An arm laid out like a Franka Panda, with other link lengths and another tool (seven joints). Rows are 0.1 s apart.
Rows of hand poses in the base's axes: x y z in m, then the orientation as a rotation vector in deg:
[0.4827, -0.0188, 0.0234, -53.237, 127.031, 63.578]
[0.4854, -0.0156, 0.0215, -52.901, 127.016, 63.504]
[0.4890, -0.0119, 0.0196, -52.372, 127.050, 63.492]
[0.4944, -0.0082, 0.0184, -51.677, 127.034, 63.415]
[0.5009, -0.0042, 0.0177, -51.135, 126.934, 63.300]
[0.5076, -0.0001, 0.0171, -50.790, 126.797, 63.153]
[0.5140, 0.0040, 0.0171, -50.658, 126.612, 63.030]
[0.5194, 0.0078, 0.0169, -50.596, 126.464, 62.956]
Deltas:
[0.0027, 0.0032, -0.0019, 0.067, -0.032, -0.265]
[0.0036, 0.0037, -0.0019, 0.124, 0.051, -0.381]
[0.0054, 0.0037, -0.0012, 0.166, -0.010, -0.523]
[0.0065, 0.0040, -0.0007, 0.149, -0.102, -0.430]
[0.0067, 0.0041, -0.0006, 0.098, -0.159, -0.302]
[0.0064, 0.0041, 0.0000, 0.075, -0.197, -0.144]
[0.0054, 0.0038, -0.0002, 0.060, -0.148, -0.076]

